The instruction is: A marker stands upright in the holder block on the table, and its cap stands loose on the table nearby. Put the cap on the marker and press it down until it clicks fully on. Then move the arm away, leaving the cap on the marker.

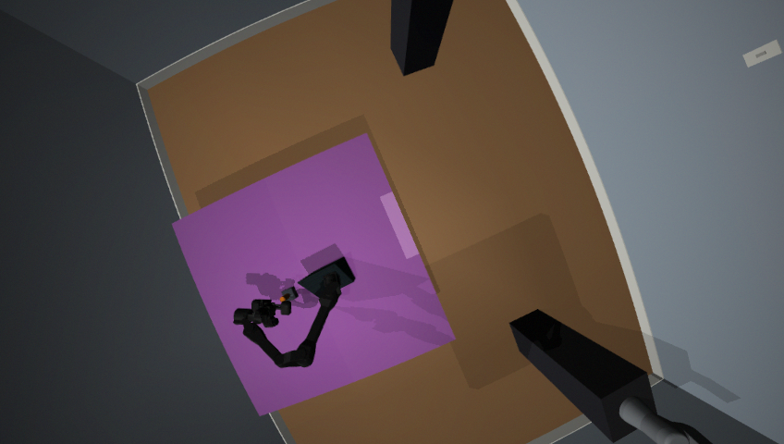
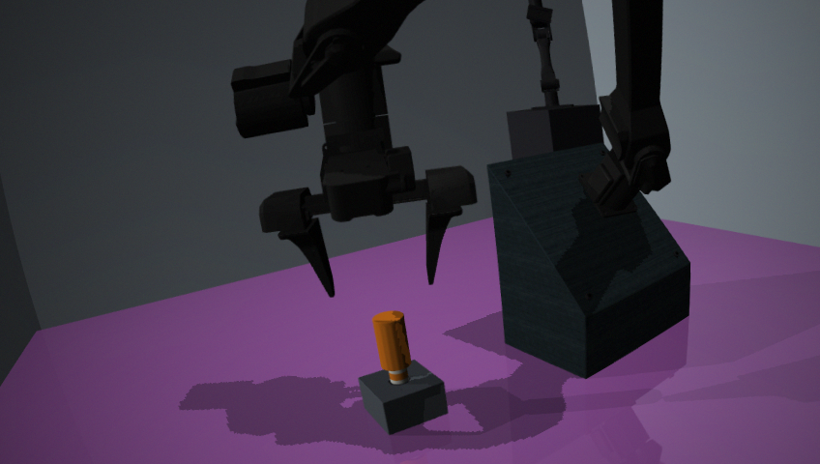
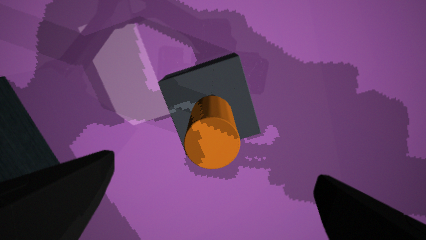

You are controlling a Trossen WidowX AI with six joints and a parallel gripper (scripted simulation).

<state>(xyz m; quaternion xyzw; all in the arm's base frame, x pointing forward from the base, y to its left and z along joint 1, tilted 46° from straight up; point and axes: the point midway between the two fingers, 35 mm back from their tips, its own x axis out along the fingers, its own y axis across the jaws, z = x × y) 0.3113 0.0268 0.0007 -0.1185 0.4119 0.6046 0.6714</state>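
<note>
Now: the orange cap 50 mm below my gripper tip.
</note>
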